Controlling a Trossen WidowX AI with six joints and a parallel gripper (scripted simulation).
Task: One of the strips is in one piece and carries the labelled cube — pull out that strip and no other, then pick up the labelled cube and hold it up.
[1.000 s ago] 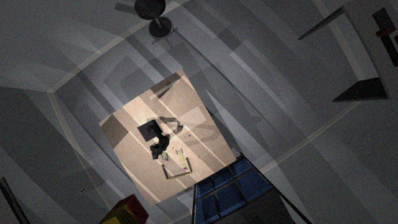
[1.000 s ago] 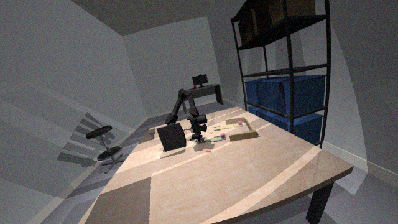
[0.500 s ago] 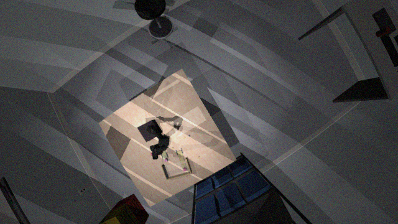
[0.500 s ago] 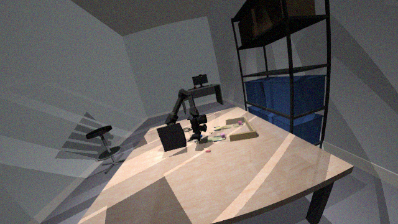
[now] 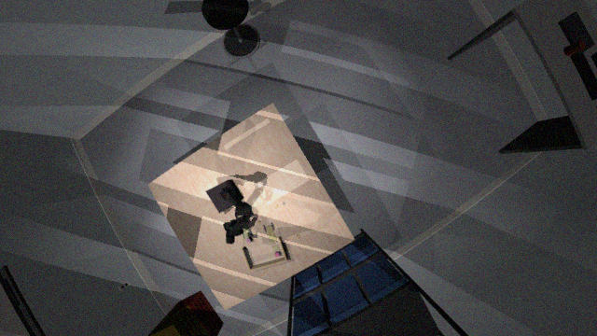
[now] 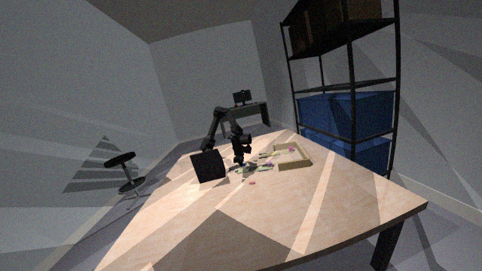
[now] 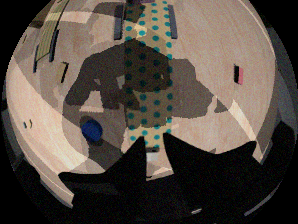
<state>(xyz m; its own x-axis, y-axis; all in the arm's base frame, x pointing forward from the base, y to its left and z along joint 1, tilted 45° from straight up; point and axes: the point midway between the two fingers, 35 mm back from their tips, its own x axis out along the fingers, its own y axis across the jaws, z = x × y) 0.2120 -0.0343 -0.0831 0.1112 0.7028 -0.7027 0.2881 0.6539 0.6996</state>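
Right now the blue piece is 2 cm ahead of my gripper tip, 8 cm to the left of it and 4 cm below it. The rest, counted from my gripper tip: pink piece: 1 cm ahead, 17 cm to the right, 4 cm below; then pale strip: 26 cm ahead, 10 cm to the left, 4 cm below.
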